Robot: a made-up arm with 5 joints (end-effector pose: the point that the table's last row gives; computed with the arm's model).
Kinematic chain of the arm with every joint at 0, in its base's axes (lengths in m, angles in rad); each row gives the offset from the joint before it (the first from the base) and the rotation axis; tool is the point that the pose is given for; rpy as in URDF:
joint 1: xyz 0.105 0 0.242 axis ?
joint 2: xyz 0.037 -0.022 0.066 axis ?
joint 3: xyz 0.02 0 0.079 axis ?
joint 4: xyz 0.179 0 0.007 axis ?
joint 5: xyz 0.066 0.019 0 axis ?
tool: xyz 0 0 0 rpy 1.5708 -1.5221 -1.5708
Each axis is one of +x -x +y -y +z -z.
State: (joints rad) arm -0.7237 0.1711 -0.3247 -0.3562 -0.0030
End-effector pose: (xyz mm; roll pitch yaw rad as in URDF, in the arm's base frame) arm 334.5 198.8 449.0 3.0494 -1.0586 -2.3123
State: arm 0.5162 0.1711 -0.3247 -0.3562 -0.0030
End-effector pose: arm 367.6 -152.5 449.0 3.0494 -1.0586 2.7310
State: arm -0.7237 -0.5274 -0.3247 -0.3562 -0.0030
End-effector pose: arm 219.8 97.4 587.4 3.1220 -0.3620 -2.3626
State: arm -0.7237 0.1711 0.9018 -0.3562 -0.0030
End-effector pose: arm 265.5 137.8 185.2 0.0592 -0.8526 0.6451
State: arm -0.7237 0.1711 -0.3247 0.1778 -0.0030
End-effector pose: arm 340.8 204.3 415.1 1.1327 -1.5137 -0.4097
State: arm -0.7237 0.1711 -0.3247 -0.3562 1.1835
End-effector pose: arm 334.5 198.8 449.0 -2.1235 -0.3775 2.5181
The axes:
joint 1: -z
joint 2: +y
joint 3: +y
joint 4: +y
joint 5: -x

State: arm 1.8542 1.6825 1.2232 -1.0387 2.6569
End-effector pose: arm 124.0 76.1 167.6 0.1539 -0.2541 0.7343
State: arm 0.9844 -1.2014 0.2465 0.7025 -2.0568
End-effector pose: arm 175.6 -111.7 521.8 1.8620 0.5160 -2.4084
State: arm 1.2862 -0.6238 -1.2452 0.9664 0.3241
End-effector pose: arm 98.9 10.0 604.7 -2.9302 -0.6388 1.5098
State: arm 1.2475 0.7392 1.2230 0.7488 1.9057
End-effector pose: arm 96.8 15.0 157.2 1.1242 -0.2594 0.4455
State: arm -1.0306 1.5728 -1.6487 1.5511 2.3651
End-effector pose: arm 262.0 255.9 242.7 -0.0703 0.0648 -2.9385
